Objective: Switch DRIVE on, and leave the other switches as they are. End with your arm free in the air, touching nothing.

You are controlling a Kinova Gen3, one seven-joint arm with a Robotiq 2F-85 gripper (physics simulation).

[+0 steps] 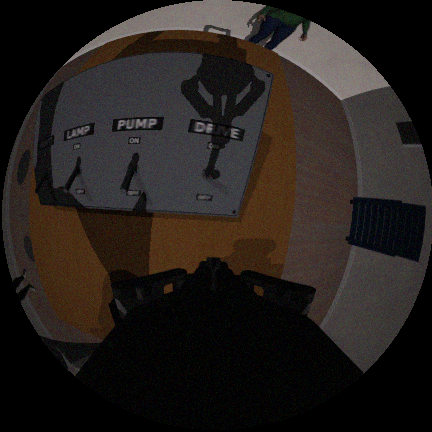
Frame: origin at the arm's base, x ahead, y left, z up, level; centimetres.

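Seen in the pictures: gripper, between the fingertips: (212,265).
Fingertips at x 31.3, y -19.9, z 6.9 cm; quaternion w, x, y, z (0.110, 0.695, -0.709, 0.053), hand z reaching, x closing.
Observation:
A point is followed by its place in that frame.
The grey panel (165,200) {z -4.1, x 37.9, y -14.5 cm} carries labelled switches. The DRIVE switch (212,173) {z 3.1, x 41.5, y -20.6 cm} is at the right; its dark shape runs from the middle up toward the ON label and does not cover the OFF label, though the arm's shadow blends with it. The PUMP lever (129,175) {z 0.3, x 41.5, y -9.3 cm} and the LAMP lever (73,176) {z -0.1, x 42.3, y 2.5 cm} lean down toward OFF. A further switch at the far left is dark in shadow, its position hard to tell. My gripper (212,265) {z 6.9, x 31.3, y -19.9 cm} is shut and empty, apart from the levers, its fingertips showing below the panel's lower edge.
The panel lies on an orange-brown table top (200,237) {z -11.2, x 29.9, y -21.6 cm}. Shadows of the arm fall across the panel and table. Wooden floor (325,165) lies to the right, with a dark blue slatted object (387,227) beyond. A person (280,25) in green and blue shows at the top.

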